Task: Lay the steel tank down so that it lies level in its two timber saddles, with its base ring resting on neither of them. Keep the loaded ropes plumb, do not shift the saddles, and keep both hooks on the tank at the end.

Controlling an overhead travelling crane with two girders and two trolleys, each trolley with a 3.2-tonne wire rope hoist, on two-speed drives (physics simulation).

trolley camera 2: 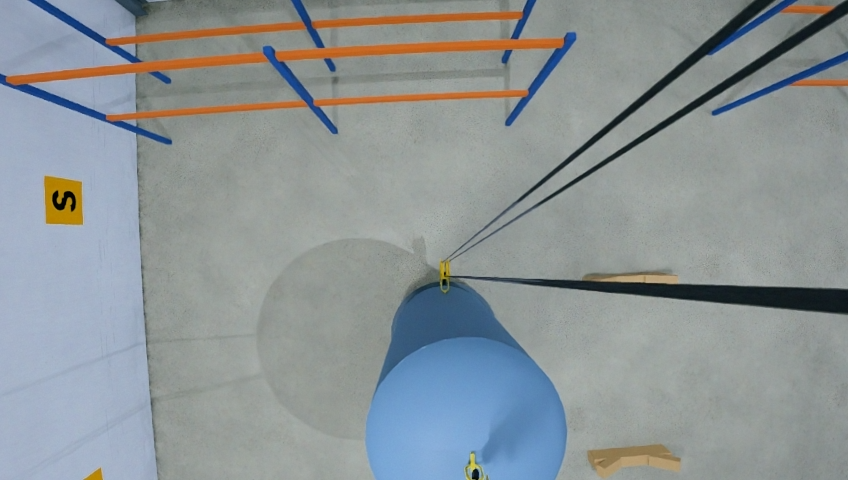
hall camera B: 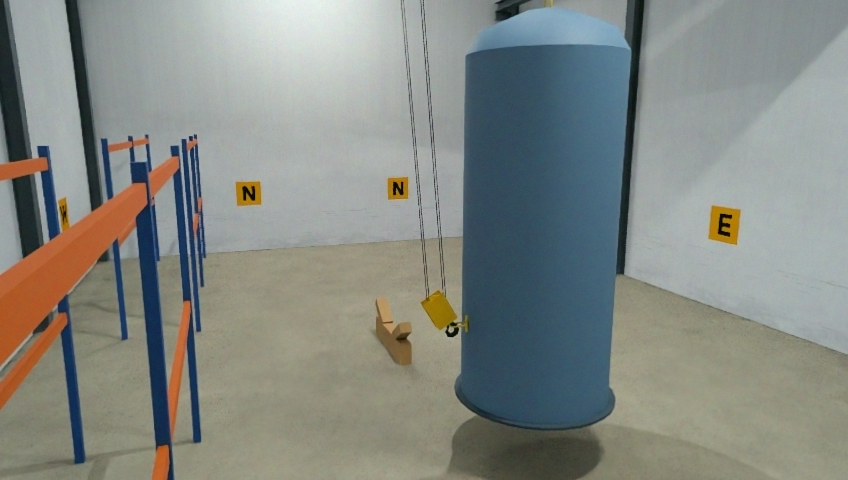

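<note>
The blue steel tank hangs about upright, its base ring clear of the floor. The gripper, here the lower hook, is on the lug at the tank's lower side; its yellow block is tilted and its ropes lean slightly in hall camera B. The upper hook is at the domed top, partly cut off by the frame edge. Two timber saddles stand on the floor: one saddle is partly covered by ropes, the other saddle is lower right. One saddle shows left of the tank in hall camera B.
Blue and orange racks stand left in hall camera B and along the top in trolley camera 2. The wall with the S sign is at the left there. The E sign is on the right wall in hall camera B.
</note>
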